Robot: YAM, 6 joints.
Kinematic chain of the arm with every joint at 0, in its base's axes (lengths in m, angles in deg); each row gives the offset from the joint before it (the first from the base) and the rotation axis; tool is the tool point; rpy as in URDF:
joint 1: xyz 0 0 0.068 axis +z
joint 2: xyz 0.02 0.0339 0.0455 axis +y
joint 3: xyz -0.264 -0.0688 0 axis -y
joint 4: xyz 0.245 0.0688 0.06 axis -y
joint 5: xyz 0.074 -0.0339 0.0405 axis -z
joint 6: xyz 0.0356 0 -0.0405 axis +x
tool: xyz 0 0 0 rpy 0 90 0
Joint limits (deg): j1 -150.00..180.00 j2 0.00..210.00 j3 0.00..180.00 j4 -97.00..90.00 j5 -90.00..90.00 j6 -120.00..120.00
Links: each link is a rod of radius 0.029 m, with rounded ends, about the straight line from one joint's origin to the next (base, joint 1, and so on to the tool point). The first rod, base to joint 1, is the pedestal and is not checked.
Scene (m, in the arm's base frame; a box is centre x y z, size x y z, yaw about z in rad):
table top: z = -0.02
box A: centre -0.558 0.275 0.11 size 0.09 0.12 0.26 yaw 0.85
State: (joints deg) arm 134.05 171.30 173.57 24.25 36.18 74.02
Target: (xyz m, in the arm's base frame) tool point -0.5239 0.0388 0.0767
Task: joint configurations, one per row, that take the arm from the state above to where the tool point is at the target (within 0.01 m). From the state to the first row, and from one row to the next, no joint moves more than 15 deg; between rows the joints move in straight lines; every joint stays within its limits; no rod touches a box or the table.
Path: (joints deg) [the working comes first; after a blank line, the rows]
Joints at the target: 178.42 144.38 103.41 -7.85 43.13 74.02
Straight joint move there: touches box A.

1: 133.24 158.45 174.14 16.02 25.04 80.59
2: 132.43 145.60 174.70 7.79 13.89 87.16
3: 131.62 132.74 175.27 -0.44 2.75 93.73
4: 130.82 119.89 175.84 -8.68 -8.40 100.29
5: 130.01 107.04 176.40 -16.91 -19.54 106.86
6: 129.20 94.19 176.97 -25.14 -30.68 113.43
7: 128.39 81.34 177.53 -33.37 -41.83 120.00
8: 136.73 91.84 165.18 -29.12 -27.67 112.34
9: 145.07 102.35 152.83 -24.86 -13.51 104.67
10: 153.40 112.86 140.47 -20.61 0.65 97.01
11: 161.74 123.36 128.12 -16.35 14.81 89.35
12: 170.08 133.87 115.76 -12.10 28.97 81.68
13: 178.42 144.38 103.41 -7.85 43.13 74.02

